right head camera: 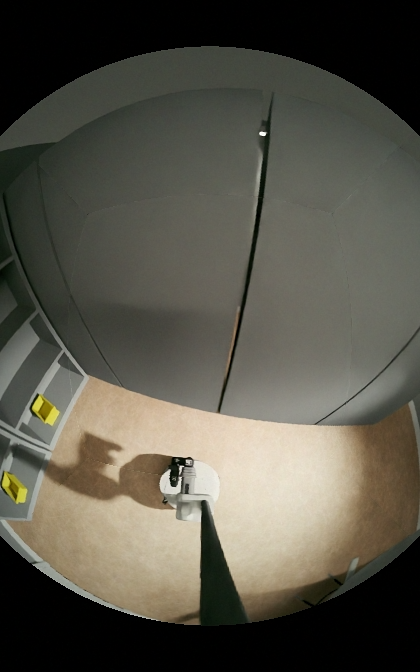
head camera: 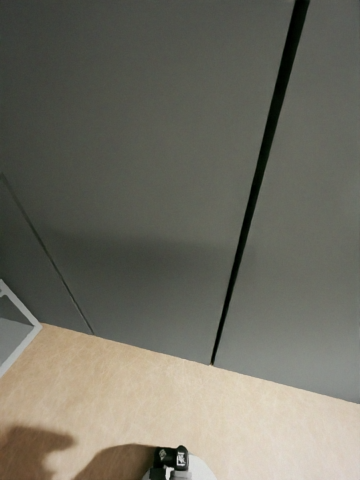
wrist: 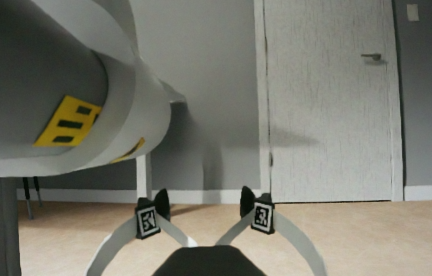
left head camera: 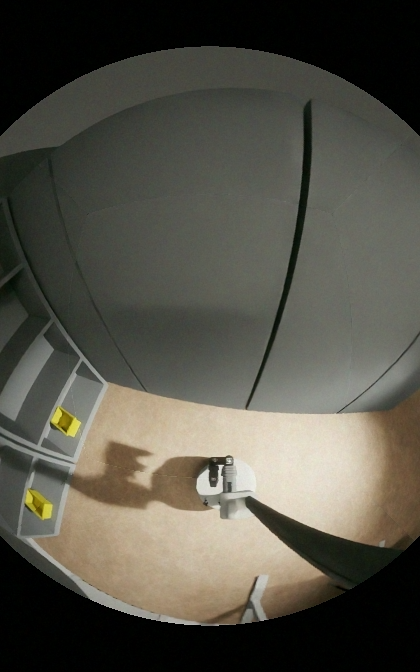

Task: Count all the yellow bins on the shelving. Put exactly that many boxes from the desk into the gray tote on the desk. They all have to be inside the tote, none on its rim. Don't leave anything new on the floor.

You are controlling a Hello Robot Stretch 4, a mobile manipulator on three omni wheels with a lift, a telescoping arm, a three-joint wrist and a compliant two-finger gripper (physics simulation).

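Places are measured from the robot's base along level axes (x left, y up, z ahead), in metres.
Where they show: hand, tool point: [right head camera: 171, 503] [wrist: 205, 207] [left head camera: 212, 503].
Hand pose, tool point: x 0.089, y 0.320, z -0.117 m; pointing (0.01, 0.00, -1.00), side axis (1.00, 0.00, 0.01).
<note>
After its pixels a point has its place.
My gripper [wrist: 205, 203] @(x 0.089, y 0.320, z -0.117 m) is open in the wrist view, its two dark fingertips wide apart with nothing between them. One yellow bin [left head camera: 66, 421] @(x 1.549, y 0.053, z 0.330 m) [right head camera: 45, 409] @(x 1.569, y 0.052, z 0.331 m) sits in a bottom compartment of the grey shelving [left head camera: 90, 422] @(x 1.278, y -0.010, z 0.401 m) [right head camera: 69, 413] @(x 1.279, y -0.011, z 0.394 m), at the left of both side head views. A second yellow bin [left head camera: 39, 504] @(x 1.736, y 0.053, z -0.691 m) [right head camera: 14, 488] @(x 1.753, y 0.053, z -0.699 m) sits in the bottom compartment of the neighbouring unit. The upper shelves are partly cut off at the view edge. A corner of the shelving [head camera: 22, 350] @(x 1.232, y -0.016, z 0.667 m) shows in the head view. The boxes, the gray tote and the desk top do not show.
Tall grey panels [head camera: 140, 150] @(x 0.146, y 1.394, z 0.698 m) [left head camera: 190, 250] @(x 0.147, y 1.307, z 0.698 m) [right head camera: 165, 250] @(x 0.083, y 1.314, z 0.687 m) with a dark vertical gap stand ahead of the head. A white door [wrist: 330, 100] @(x 0.908, y 0.626, z -1.482 m) and a white upright leg [wrist: 144, 175] @(x -0.216, y 0.220, z -1.248 m) show in the wrist view. A pale leg [left head camera: 256, 595] stands at the bottom of the left head view.
</note>
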